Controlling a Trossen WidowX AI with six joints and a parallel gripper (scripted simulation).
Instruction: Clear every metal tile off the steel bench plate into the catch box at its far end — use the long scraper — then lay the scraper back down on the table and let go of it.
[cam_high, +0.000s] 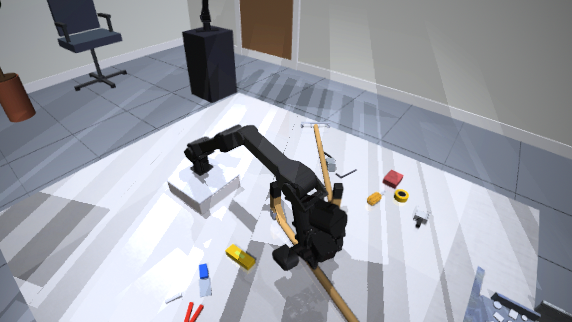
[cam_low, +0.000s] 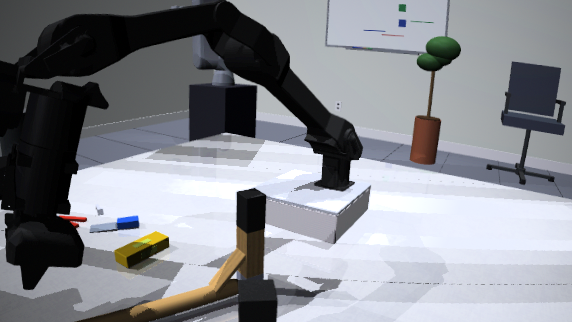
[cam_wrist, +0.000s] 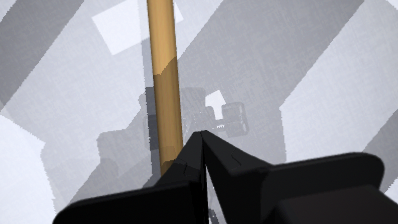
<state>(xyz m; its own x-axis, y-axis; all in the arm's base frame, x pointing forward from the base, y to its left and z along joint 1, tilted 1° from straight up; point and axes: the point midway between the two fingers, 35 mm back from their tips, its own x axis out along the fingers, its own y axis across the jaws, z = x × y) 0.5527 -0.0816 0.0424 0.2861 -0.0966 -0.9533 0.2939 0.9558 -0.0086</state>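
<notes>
Right now my gripper tip is 30 mm short of the long scraper, 20 mm to the right of it and 10 mm above it. From my gripper tip the other things lie so: yellow level 210 mm behind, 60 mm to the right, 60 mm below; then orange piece 10 mm behind, 410 mm to the left, 60 mm below; then blue-tipped block 230 mm behind, 180 mm to the right, 70 mm below.
</notes>
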